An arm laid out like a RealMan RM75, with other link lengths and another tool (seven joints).
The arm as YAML. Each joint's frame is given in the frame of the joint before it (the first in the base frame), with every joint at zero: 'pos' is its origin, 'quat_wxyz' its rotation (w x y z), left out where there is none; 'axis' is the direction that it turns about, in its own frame. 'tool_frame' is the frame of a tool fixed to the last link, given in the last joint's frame.
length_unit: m
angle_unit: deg
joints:
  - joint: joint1
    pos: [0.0, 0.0, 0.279]
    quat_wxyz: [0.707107, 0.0, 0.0, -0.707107]
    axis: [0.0, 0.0, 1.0]
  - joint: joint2
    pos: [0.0, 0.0, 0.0]
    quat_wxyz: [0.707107, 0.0, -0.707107, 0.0]
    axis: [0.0, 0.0, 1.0]
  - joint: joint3
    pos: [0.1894, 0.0, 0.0]
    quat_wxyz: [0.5, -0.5, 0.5, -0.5]
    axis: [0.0, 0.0, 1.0]
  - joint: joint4
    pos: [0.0, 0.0, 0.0]
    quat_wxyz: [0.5, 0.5, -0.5, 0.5]
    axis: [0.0, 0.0, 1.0]
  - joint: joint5
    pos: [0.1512, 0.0, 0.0]
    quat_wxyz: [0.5, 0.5, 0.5, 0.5]
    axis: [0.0, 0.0, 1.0]
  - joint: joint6
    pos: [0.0, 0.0, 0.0]
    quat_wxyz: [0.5, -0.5, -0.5, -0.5]
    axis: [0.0, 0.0, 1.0]
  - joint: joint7
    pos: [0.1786, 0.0, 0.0]
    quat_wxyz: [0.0, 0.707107, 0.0, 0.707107]
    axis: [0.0, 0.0, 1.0]
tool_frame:
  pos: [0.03, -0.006, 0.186]
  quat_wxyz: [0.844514, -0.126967, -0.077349, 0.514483]
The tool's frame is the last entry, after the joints.
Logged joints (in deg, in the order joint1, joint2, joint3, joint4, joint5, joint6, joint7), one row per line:
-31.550, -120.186, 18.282, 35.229, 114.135, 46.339, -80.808
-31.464, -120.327, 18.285, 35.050, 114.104, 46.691, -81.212
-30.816, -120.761, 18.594, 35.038, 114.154, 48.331, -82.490
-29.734, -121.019, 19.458, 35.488, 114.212, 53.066, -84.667
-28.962, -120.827, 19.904, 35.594, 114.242, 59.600, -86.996
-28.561, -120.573, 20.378, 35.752, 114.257, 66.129, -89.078
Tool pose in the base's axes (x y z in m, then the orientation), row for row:
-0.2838, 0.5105, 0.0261, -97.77, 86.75, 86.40
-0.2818, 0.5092, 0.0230, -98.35, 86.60, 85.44
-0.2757, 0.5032, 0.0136, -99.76, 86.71, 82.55
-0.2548, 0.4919, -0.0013, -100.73, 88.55, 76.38
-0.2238, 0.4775, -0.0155, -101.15, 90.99, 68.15
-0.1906, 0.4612, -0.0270, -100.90, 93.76, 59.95
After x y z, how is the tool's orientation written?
As a rotation vector, in degrees.
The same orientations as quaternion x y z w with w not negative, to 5 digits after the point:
-0.61113, 0.54224, 0.54006, 0.20208
-0.61545, 0.54192, 0.53466, 0.20419
-0.62598, 0.54409, 0.51799, 0.20930
-0.63635, 0.55940, 0.48252, 0.22204
-0.64522, 0.58041, 0.43472, 0.24050
-0.64913, 0.60320, 0.38568, 0.25697

